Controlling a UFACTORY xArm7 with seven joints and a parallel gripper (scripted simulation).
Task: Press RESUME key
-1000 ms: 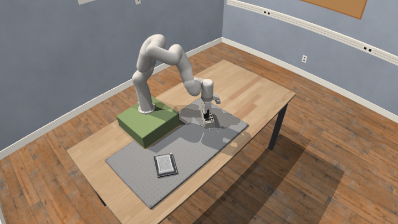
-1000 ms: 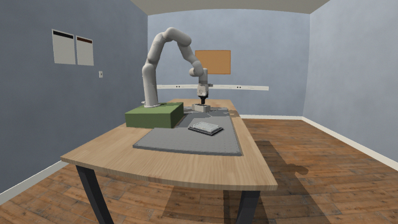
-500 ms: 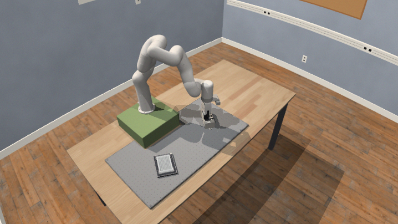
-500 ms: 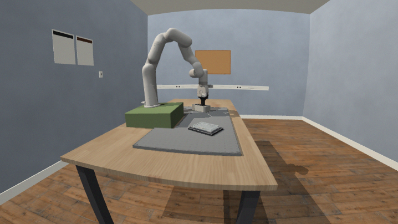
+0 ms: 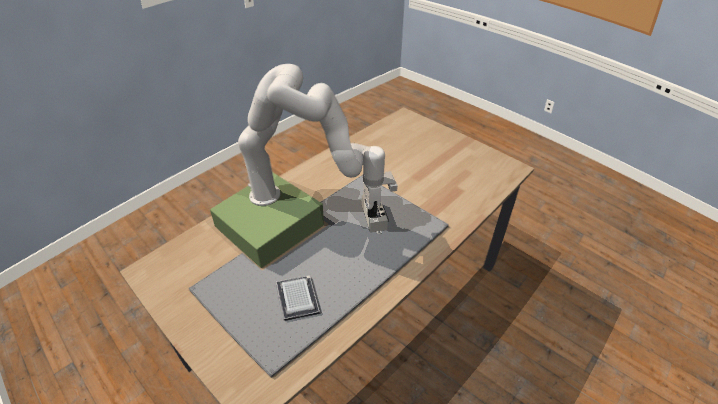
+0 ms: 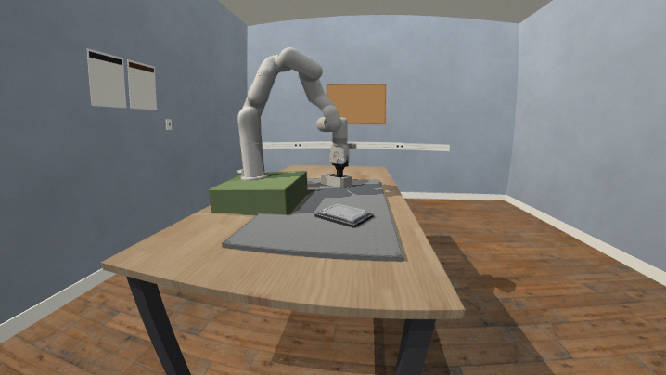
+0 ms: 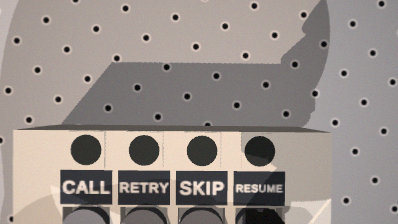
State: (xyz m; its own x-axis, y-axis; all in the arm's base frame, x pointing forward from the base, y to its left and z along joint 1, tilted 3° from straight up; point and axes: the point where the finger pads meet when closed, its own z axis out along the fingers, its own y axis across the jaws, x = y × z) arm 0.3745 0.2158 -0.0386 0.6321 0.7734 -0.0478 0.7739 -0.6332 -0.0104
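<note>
Now: hand 3 cm to the right of the operator panel, 3 cm past it and 3 cm above it.
</note>
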